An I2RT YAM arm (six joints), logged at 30 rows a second.
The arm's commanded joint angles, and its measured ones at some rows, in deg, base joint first. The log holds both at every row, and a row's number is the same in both.
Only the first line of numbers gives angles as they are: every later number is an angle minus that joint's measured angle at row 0.
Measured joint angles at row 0: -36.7, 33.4, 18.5, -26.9, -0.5, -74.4
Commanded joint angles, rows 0 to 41: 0.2, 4.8, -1.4, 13.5, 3.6, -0.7; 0.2, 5.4, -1.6, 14.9, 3.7, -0.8; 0.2, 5.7, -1.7, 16.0, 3.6, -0.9; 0.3, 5.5, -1.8, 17.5, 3.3, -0.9; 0.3, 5.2, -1.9, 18.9, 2.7, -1.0; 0.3, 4.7, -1.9, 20.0, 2.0, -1.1; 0.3, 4.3, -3.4, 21.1, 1.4, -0.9; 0.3, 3.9, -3.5, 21.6, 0.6, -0.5; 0.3, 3.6, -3.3, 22.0, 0.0, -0.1; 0.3, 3.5, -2.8, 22.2, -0.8, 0.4; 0.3, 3.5, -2.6, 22.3, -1.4, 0.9; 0.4, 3.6, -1.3, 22.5, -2.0, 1.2; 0.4, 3.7, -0.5, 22.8, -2.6, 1.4; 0.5, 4.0, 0.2, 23.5, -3.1, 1.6; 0.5, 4.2, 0.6, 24.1, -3.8, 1.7; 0.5, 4.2, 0.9, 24.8, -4.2, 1.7; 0.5, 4.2, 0.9, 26.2, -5.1, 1.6; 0.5, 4.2, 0.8, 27.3, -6.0, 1.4; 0.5, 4.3, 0.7, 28.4, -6.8, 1.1; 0.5, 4.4, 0.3, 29.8, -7.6, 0.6; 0.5, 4.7, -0.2, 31.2, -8.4, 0.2; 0.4, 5.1, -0.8, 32.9, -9.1, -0.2; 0.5, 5.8, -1.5, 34.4, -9.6, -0.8; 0.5, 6.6, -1.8, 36.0, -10.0, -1.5; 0.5, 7.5, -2.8, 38.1, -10.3, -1.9; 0.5, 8.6, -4.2, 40.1, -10.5, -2.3; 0.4, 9.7, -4.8, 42.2, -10.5, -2.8; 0.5, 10.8, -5.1, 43.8, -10.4, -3.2; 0.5, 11.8, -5.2, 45.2, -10.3, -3.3; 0.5, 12.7, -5.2, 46.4, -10.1, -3.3; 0.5, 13.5, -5.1, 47.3, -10.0, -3.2; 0.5, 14.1, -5.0, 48.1, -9.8, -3.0; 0.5, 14.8, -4.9, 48.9, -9.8, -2.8; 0.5, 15.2, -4.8, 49.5, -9.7, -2.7; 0.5, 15.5, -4.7, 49.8, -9.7, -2.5; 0.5, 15.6, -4.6, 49.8, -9.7, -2.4; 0.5, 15.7, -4.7, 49.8, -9.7, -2.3; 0.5, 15.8, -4.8, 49.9, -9.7, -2.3; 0.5, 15.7, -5.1, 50.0, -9.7, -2.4; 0.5, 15.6, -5.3, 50.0, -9.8, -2.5; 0.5, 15.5, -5.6, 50.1, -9.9, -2.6; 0.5, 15.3, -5.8, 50.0, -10.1, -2.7
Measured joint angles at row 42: 0.3, 15.8, -5.6, 41.8, -8.8, -2.7
